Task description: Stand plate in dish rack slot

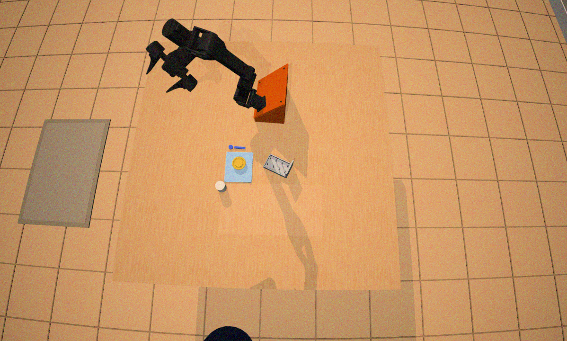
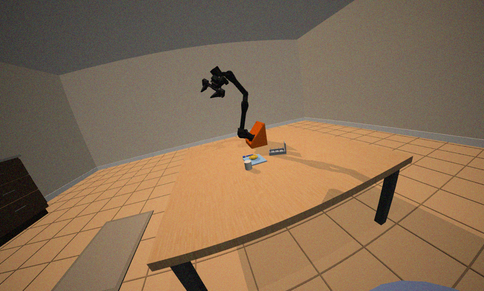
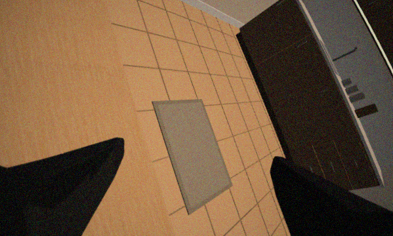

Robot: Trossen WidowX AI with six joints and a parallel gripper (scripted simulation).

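The yellow plate is 150 mm ahead of my gripper tip, 210 mm to the left of it and 480 mm below it. Also, from my gripper tip: white cup: 260 mm ahead, 120 mm to the left, 470 mm below; light blue mat: 160 mm ahead, 200 mm to the left, 490 mm below; blue spoon: 60 mm ahead, 190 mm to the left, 490 mm below.
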